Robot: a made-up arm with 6 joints. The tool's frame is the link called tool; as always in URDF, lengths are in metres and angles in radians.
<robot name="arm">
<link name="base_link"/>
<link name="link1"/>
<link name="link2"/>
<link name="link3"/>
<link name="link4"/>
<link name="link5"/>
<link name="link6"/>
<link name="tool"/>
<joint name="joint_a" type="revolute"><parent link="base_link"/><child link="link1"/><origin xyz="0 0 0.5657" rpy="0 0 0"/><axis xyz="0 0 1"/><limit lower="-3.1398" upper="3.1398"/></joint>
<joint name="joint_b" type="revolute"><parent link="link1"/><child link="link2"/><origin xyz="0 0 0" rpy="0 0 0"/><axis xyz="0 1 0"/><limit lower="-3.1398" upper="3.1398"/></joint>
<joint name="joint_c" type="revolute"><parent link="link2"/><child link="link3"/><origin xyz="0 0 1.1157" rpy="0 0 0"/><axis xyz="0 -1 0"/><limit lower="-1.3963" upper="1.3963"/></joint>
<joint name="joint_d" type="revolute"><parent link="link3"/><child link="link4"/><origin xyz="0 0 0" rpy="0 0 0"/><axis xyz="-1 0 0"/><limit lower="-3.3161" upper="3.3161"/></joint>
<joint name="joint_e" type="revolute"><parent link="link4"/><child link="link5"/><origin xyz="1.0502 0 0" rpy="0 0 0"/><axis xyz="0 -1 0"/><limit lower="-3.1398" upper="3.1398"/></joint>
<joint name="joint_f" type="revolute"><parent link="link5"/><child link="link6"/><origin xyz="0 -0.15 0" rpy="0 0 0"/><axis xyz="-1 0 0"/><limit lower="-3.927" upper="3.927"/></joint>
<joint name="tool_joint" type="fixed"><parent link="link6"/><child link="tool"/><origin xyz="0 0 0" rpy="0 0 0"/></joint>
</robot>
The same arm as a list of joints. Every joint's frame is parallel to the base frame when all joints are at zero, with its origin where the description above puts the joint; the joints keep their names.
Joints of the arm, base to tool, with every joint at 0 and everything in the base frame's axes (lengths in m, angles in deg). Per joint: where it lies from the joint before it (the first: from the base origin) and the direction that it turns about. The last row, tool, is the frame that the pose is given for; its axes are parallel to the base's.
joint_a: axis +z origin 0.0000 0.0000 0.5657
joint_b: axis +y origin 0.0000 0.0000 0.0000
joint_c: axis -y origin 0.0000 0.0000 1.1157
joint_d: axis -x origin 0.0000 0.0000 0.0000
joint_e: axis -y origin 1.0502 0.0000 0.0000
joint_f: axis -x origin 0.0000 -0.1500 0.0000
tool: origin 0.0000 0.0000 0.0000
Joint limits (deg, base to tool): -179.90..179.90 -179.90..179.90 -80.00..80.00 -190.00..190.00 -179.90..179.90 -225.00..225.00

